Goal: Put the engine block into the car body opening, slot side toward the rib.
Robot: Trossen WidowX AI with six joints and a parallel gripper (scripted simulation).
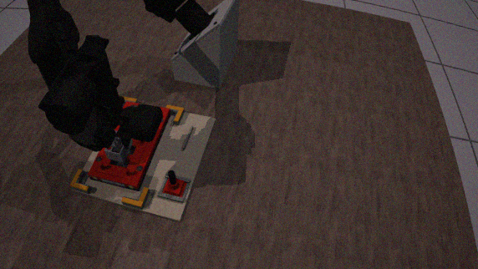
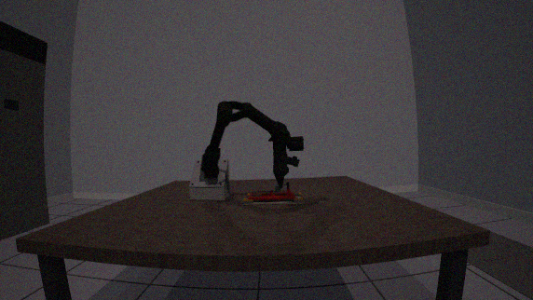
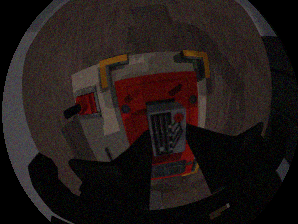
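The grey engine block lies 1 cm below my gripper tip. Also, from my gripper tip: black upright peg: 12 cm to the left, 3 cm ahead, 2 cm below.
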